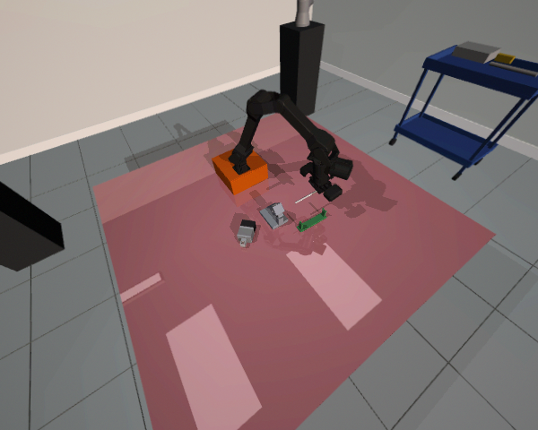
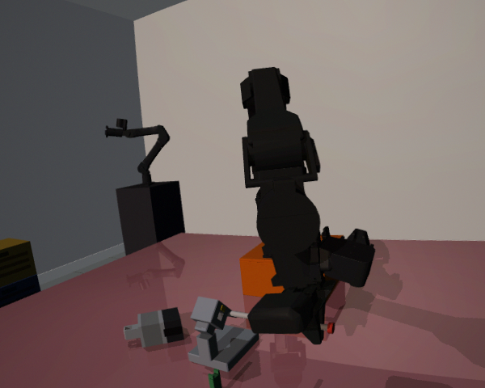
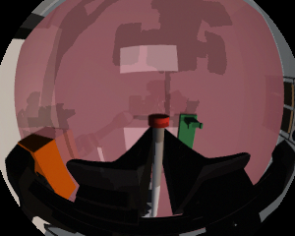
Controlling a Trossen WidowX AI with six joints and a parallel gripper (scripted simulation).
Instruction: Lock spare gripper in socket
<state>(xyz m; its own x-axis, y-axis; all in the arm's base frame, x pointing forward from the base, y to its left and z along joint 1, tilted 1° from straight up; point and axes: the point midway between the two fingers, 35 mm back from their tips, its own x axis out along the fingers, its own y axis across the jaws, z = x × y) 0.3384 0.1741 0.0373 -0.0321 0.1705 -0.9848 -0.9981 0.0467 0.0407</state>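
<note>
The green tray lies 5 cm ahead of my gripper tip, 8 cm to the right of it and 7 cm below it. From my gripper tip the other things lie so: grey mount (5 cm behind, 19 cm to the right, 4 cm below); then spare gripper (6 cm behind, 34 cm to the right, 7 cm below).
</note>
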